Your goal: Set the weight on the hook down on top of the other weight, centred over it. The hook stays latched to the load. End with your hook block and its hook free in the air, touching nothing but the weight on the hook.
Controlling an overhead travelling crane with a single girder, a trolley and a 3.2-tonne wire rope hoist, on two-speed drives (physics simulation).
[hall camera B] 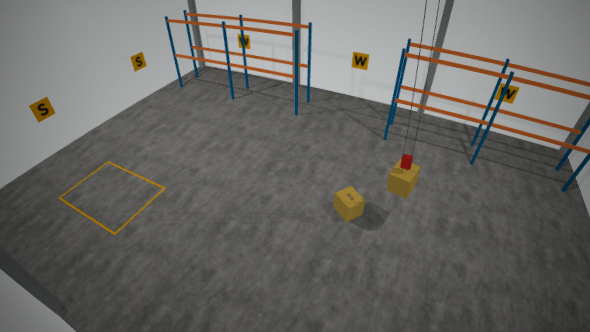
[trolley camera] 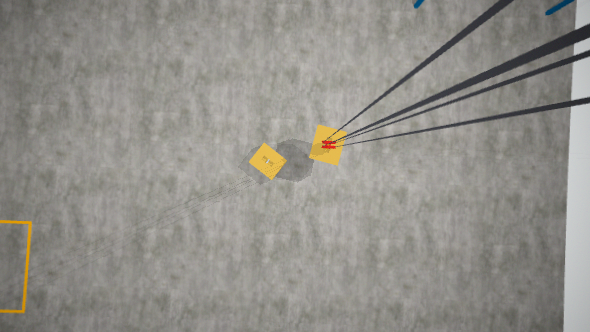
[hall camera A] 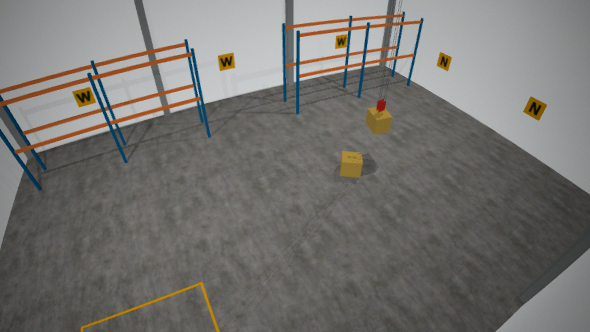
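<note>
The weight on the hook, a yellow block [hall camera A: 378,123] [hall camera B: 402,182] [trolley camera: 326,155], hangs in the air below my red hook block [hall camera A: 381,105] [hall camera B: 406,162] [trolley camera: 328,144]. The hook itself is mostly hidden by the block, and it holds this weight. The other weight, a yellow block [hall camera A: 351,167] [hall camera B: 348,205] [trolley camera: 261,159], stands on the floor. In the trolley view the hanging weight is to the right of it and a little higher, with a gap between them, and is turned differently. The two weights are apart.
Blue and orange racks [hall camera A: 298,75] [hall camera A: 199,95] [hall camera B: 296,75] [hall camera B: 395,95] stand along the W wall. A yellow floor outline [hall camera A: 142,305] [hall camera B: 136,174] [trolley camera: 28,265] lies away from both weights. Shadows fall on the floor around the standing weight.
</note>
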